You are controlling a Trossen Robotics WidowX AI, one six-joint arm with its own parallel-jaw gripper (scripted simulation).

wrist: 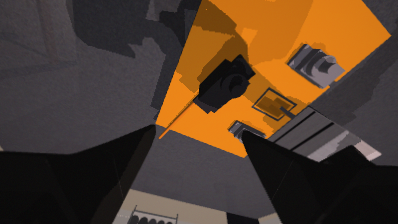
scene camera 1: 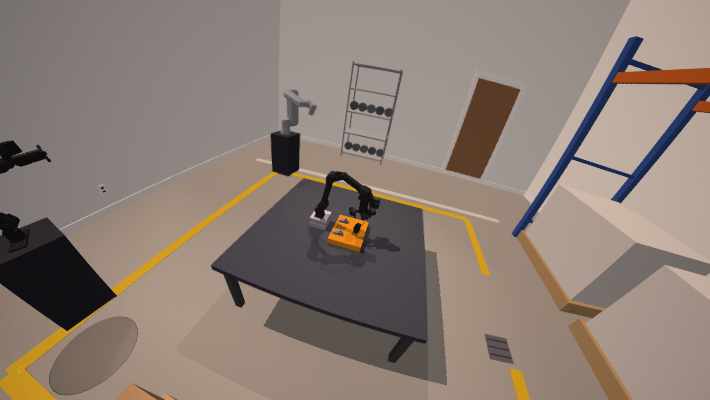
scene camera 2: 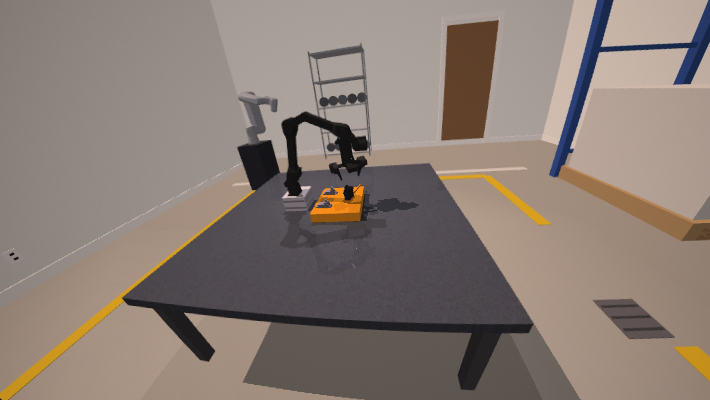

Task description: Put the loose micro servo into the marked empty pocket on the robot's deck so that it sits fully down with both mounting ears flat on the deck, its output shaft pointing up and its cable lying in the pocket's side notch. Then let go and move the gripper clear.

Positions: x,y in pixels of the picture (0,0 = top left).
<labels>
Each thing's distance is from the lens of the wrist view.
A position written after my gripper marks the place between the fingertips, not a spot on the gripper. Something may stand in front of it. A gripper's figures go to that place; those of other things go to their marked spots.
my gripper [wrist: 200,131]: 0.11 m
black micro servo [wrist: 229,80]: 0.12 m
orange robot deck [wrist: 267,42]: 0.20 m
The marked spots on the black micro servo and the orange robot deck are 0.10 m apart.
</labels>
